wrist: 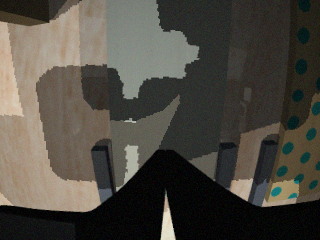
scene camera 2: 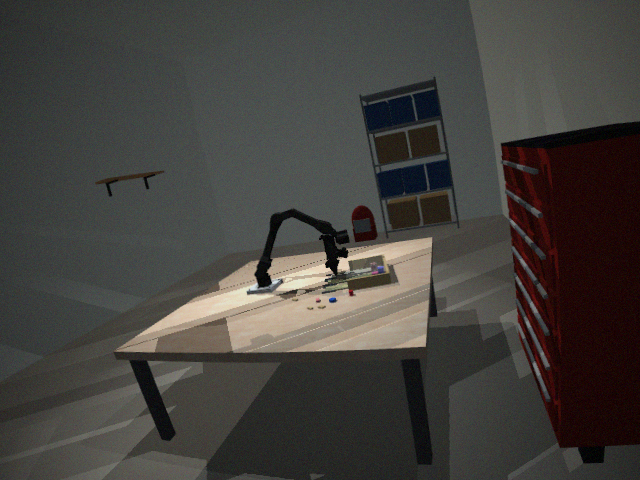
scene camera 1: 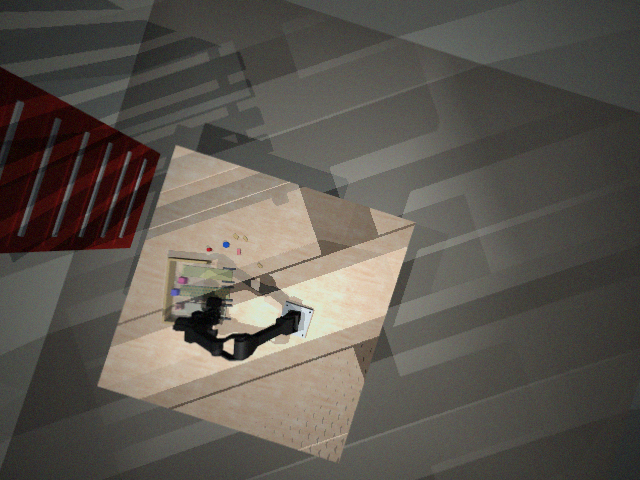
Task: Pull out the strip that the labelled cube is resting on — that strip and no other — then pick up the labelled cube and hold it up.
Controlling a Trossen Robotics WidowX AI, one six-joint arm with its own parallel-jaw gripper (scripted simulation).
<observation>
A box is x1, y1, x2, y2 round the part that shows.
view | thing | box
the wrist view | my gripper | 0, 149, 319, 239
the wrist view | grey strip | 105, 0, 231, 198
</observation>
